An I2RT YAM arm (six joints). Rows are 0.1 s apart.
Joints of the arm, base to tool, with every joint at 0 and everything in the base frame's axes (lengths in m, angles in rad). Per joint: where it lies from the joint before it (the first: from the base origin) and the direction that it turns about. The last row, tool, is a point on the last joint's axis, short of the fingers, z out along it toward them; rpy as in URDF.
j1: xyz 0 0 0.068 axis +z
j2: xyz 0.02 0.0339 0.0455 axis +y
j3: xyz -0.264 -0.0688 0 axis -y
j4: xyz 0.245 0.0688 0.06 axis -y
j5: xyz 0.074 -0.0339 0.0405 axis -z
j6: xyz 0.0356 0 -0.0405 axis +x
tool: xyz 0 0 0 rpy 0 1.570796 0
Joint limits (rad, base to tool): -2.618..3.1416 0..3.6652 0..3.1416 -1.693..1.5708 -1.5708..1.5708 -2.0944..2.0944
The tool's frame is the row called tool.
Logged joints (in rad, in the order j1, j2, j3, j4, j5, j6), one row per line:
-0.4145, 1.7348, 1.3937, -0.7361, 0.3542, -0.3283
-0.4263, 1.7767, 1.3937, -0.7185, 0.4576, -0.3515
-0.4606, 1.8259, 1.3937, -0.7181, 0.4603, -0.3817
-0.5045, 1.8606, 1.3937, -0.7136, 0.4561, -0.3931
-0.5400, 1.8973, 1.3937, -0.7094, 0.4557, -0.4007
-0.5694, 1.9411, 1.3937, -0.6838, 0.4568, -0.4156
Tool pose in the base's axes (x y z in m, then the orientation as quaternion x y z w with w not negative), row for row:
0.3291, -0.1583, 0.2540, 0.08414, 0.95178, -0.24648, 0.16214
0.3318, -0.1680, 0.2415, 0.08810, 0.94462, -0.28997, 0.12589
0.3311, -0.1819, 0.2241, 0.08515, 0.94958, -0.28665, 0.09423
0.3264, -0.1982, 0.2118, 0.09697, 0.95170, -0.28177, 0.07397
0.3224, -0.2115, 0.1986, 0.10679, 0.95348, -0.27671, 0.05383
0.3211, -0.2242, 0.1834, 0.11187, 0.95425, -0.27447, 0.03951
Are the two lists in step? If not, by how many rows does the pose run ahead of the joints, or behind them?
They are in step.
